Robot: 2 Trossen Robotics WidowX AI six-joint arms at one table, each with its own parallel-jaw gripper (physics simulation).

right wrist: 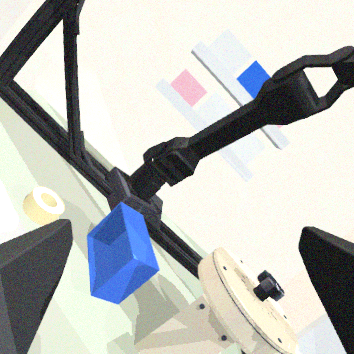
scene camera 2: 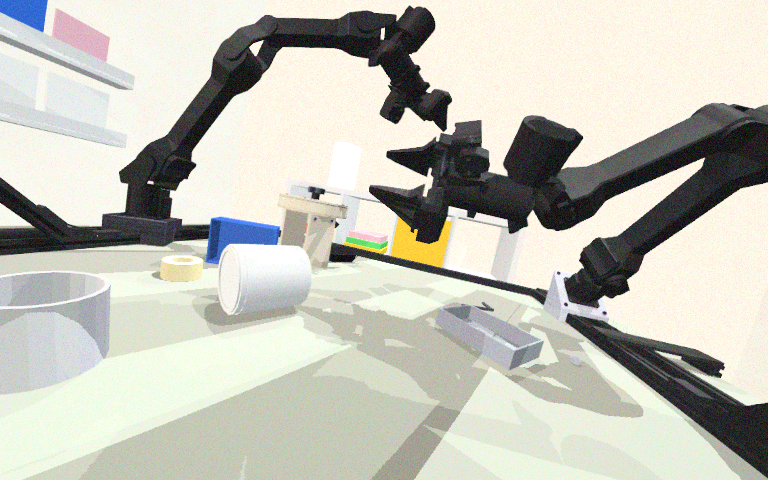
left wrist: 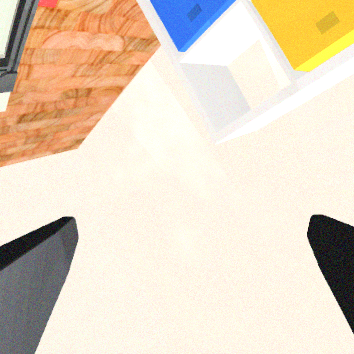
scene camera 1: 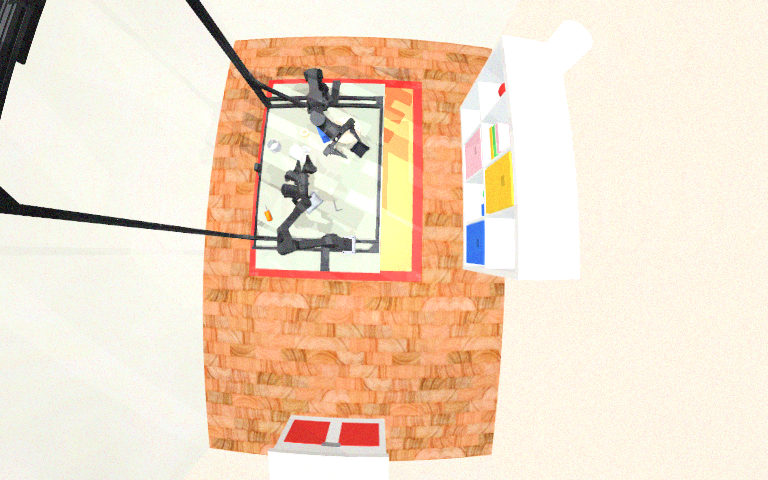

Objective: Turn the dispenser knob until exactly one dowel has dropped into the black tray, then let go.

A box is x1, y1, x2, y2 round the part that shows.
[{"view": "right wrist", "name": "my right gripper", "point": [188, 234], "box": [0, 218, 353, 353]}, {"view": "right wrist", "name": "blue box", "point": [120, 256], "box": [86, 201, 158, 303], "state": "on the table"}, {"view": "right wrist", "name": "tape roll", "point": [42, 205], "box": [22, 186, 63, 224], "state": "on the table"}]
